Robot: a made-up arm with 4 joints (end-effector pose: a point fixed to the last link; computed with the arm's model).
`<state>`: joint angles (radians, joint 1 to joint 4).
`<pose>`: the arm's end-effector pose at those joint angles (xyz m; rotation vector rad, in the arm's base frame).
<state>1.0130 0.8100 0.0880 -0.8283</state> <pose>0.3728 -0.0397 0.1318 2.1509 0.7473 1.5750</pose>
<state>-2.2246 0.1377 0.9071 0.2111</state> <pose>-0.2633 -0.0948 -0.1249 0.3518 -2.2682 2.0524</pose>
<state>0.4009 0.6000 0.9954 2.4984</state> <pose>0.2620 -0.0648 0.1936 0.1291 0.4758 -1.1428</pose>
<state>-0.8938 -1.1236 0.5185 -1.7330</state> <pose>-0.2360 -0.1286 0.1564 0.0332 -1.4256 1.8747</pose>
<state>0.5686 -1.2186 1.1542 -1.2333</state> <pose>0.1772 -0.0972 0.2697 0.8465 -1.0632 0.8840</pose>
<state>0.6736 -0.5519 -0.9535 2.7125</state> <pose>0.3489 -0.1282 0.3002 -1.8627 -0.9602 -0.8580</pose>
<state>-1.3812 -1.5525 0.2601 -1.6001</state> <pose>-0.2980 -0.0948 -0.0032 -0.0552 -1.9123 1.3023</pose>
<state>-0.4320 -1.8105 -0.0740 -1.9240</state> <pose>-0.1787 -0.0769 0.2943 0.6606 -0.7842 1.0626</pose>
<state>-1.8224 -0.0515 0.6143 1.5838</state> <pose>-0.2762 -0.1516 0.0275 1.4436 -2.0823 -0.1361</pose>
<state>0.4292 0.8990 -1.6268 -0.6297</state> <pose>0.2112 -0.0057 0.3133 -0.5859 0.9370 2.0678</pose>
